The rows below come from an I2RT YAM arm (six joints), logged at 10 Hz.
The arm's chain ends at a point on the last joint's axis. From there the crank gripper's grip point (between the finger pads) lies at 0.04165 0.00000 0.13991 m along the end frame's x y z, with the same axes.
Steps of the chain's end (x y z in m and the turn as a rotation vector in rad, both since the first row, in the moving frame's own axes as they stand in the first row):
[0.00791, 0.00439, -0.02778, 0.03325, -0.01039, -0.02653]
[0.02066, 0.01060, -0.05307, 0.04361, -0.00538, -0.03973]
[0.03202, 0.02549, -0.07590, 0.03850, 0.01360, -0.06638]
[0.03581, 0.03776, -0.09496, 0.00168, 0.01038, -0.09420]
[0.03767, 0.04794, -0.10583, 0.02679, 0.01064, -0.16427]
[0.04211, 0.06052, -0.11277, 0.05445, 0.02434, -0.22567]
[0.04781, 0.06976, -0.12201, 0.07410, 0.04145, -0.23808]
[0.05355, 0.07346, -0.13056, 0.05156, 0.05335, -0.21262]
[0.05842, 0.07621, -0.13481, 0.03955, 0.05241, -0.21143]
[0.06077, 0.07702, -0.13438, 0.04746, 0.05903, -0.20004]
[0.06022, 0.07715, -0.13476, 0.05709, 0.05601, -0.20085]
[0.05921, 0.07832, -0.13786, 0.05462, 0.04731, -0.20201]
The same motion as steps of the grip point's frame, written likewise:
[0.00638, -0.00135, -0.02745, 0.03325, -0.01039, -0.02653]
[0.01975, 0.00286, -0.05302, 0.04361, -0.00538, -0.03973]
[0.03365, 0.01729, -0.07664, 0.03850, 0.01360, -0.06638]
[0.03706, 0.03354, -0.09540, 0.00168, 0.01038, -0.09420]
[0.03828, 0.03728, -0.10642, 0.02679, 0.01064, -0.16427]
[0.04356, 0.04330, -0.11428, 0.05445, 0.02434, -0.22567]
[0.05111, 0.04907, -0.12459, 0.07410, 0.04145, -0.23808]
[0.05919, 0.05679, -0.13337, 0.05156, 0.05335, -0.21262]
[0.06413, 0.06126, -0.13745, 0.03955, 0.05241, -0.21143]
[0.06740, 0.06140, -0.13742, 0.04746, 0.05903, -0.20004]
[0.06629, 0.06021, -0.13776, 0.05709, 0.05601, -0.20085]
[0.06412, 0.06177, -0.14041, 0.05462, 0.04731, -0.20201]

